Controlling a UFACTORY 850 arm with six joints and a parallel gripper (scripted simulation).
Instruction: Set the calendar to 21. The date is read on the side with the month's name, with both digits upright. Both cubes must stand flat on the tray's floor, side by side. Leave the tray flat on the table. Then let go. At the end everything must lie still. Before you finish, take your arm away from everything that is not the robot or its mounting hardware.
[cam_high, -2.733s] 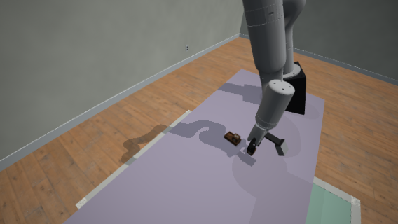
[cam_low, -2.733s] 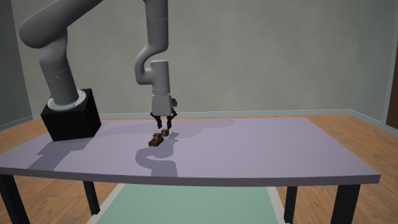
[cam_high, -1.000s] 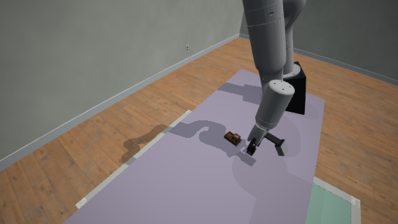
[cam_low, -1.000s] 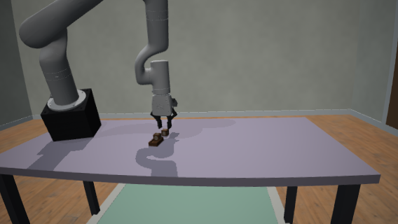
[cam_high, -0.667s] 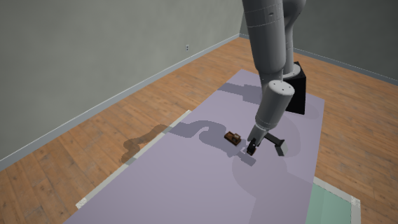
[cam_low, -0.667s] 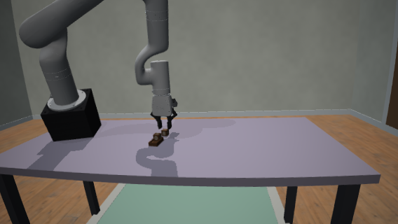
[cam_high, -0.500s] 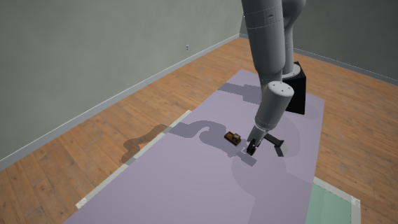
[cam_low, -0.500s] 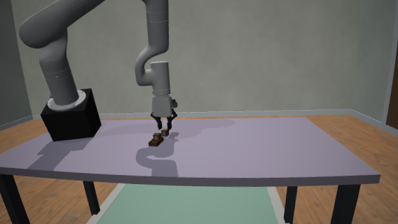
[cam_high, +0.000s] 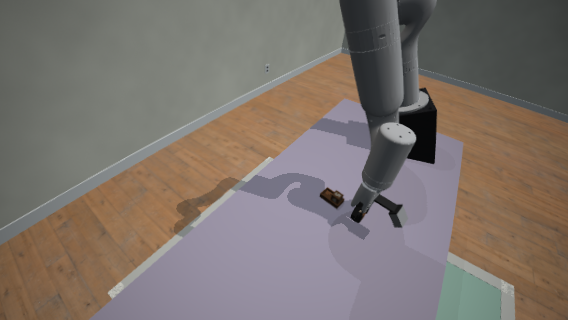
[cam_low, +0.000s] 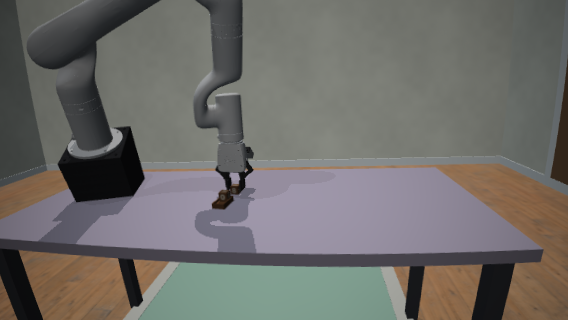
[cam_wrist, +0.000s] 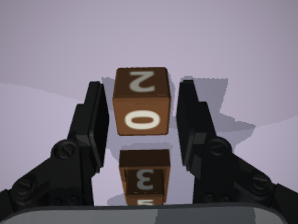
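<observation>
Right now my hand is 20 mm above the brown cube. The rest, counted from my hand: digit cube 80 mm to the right, 30 mm behind, 10 mm below; then brown tray 100 mm to the right, 40 mm behind, 20 mm below.
</observation>
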